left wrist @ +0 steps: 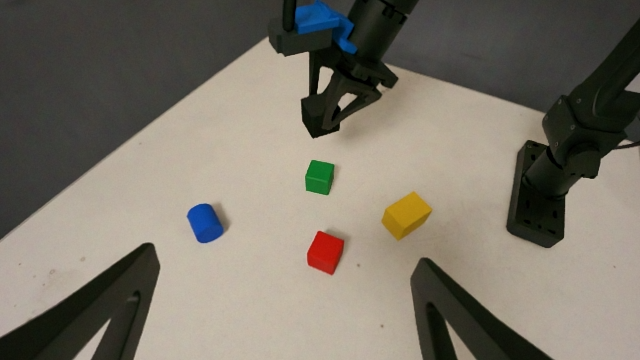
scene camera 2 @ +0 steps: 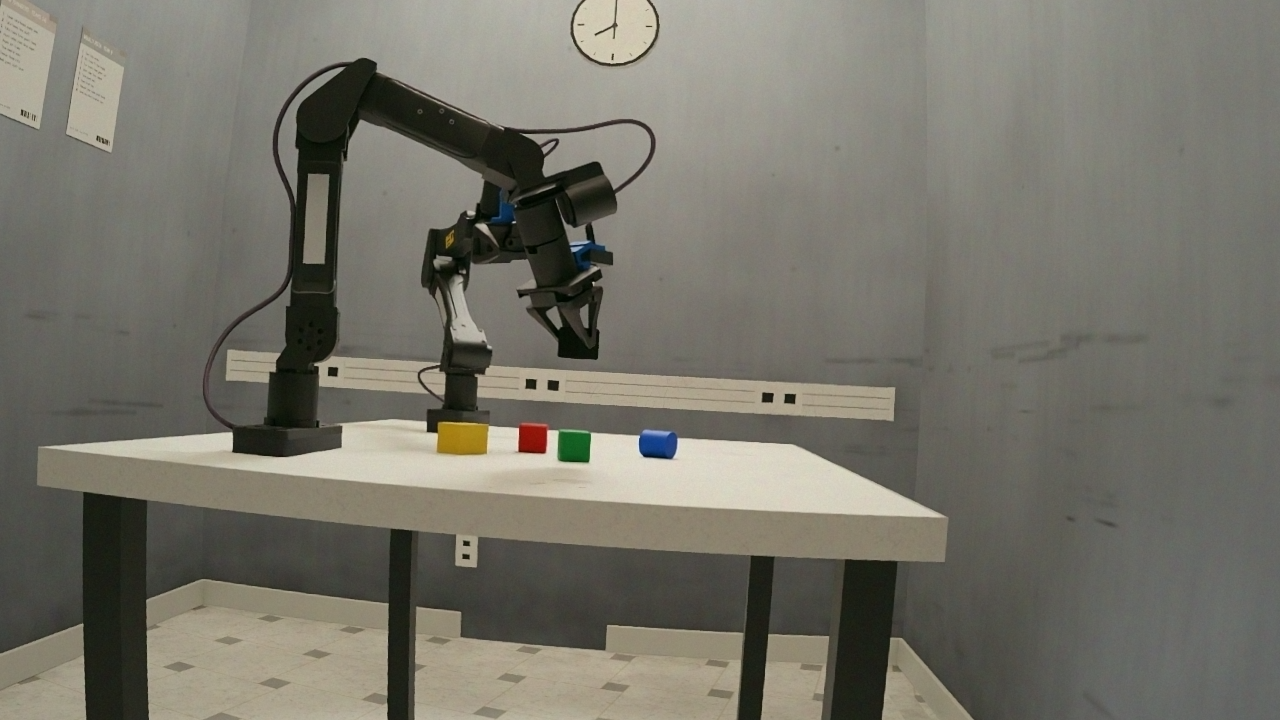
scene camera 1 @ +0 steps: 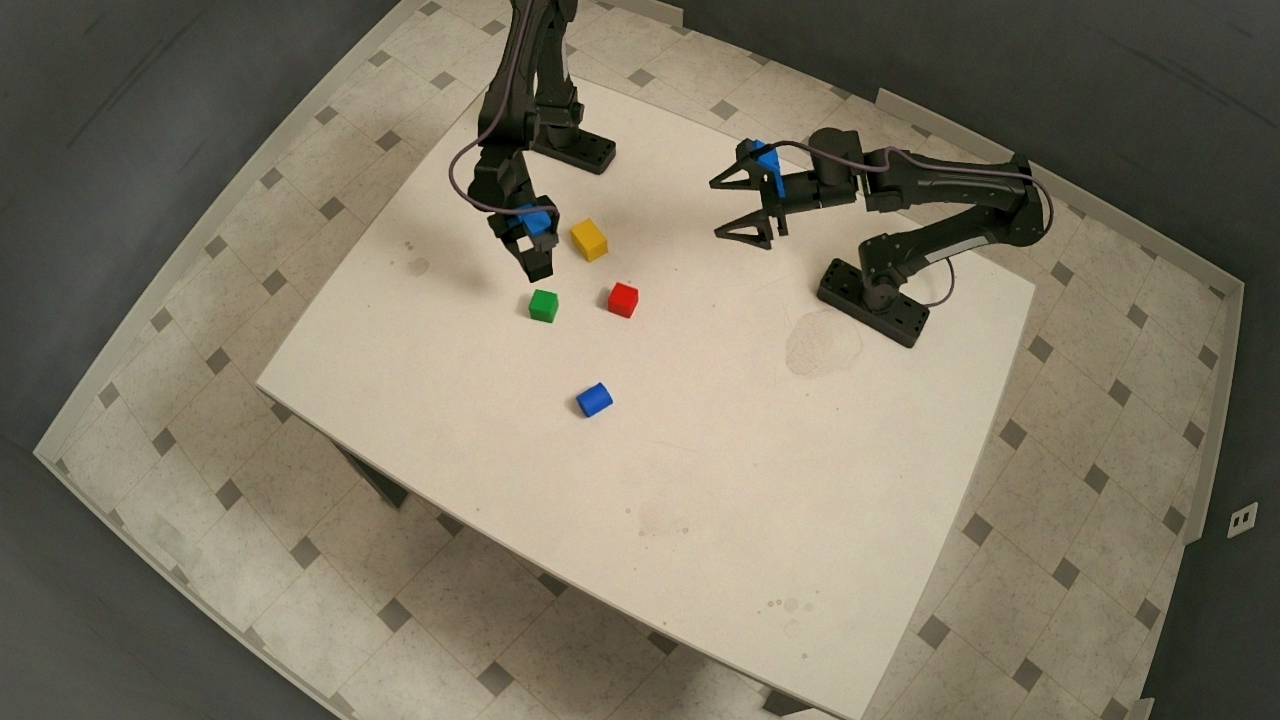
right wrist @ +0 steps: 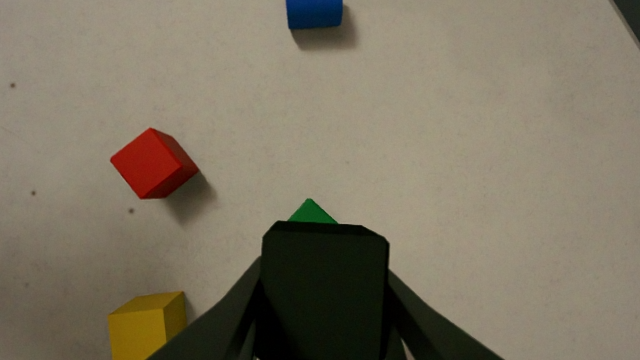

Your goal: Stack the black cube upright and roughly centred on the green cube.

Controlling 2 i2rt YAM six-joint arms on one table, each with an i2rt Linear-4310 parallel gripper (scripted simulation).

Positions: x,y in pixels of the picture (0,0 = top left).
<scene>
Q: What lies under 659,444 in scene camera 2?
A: A blue cylinder.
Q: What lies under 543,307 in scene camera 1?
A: A green cube.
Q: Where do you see a blue cylinder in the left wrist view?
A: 203,220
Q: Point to a yellow cube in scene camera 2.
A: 453,438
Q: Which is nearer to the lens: the black cube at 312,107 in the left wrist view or the green cube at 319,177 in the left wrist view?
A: The black cube.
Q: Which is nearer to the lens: the black cube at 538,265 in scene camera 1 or the yellow cube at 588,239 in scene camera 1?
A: The black cube.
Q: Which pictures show my left gripper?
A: The left wrist view, scene camera 2 and scene camera 1 only.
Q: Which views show the black cube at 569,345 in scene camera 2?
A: The left wrist view, scene camera 2, scene camera 1 and the right wrist view: all of them.
</scene>
